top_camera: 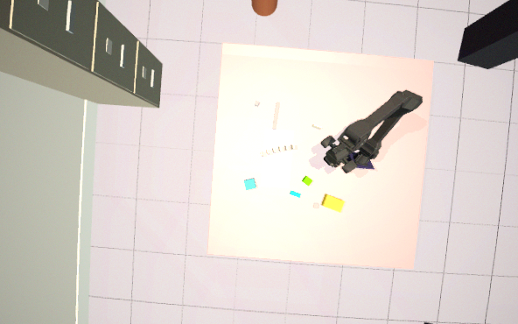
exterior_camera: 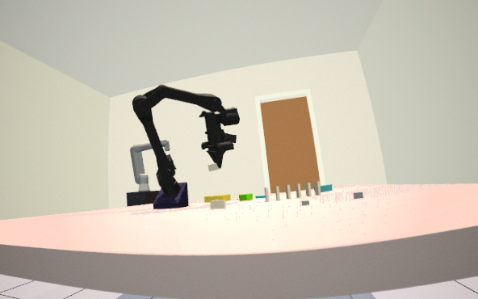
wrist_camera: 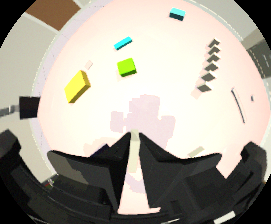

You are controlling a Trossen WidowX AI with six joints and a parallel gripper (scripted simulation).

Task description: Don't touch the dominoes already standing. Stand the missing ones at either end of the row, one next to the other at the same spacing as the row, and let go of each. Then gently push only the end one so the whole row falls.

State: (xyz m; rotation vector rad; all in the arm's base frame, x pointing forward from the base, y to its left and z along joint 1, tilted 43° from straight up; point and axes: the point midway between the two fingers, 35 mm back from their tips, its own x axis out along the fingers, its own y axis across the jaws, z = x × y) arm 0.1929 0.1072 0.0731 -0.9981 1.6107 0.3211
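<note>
My gripper tip is now 140 mm to the right of the green block, 130 mm above it and 50 mm short of it. Round my gripper tip: small cyan block 240 mm to the left, 140 mm below, 100 mm ahead; thin strip 320 mm ahead, 190 mm to the right, 140 mm below; yellow block 240 mm to the left, 130 mm below, 130 mm behind.
</note>
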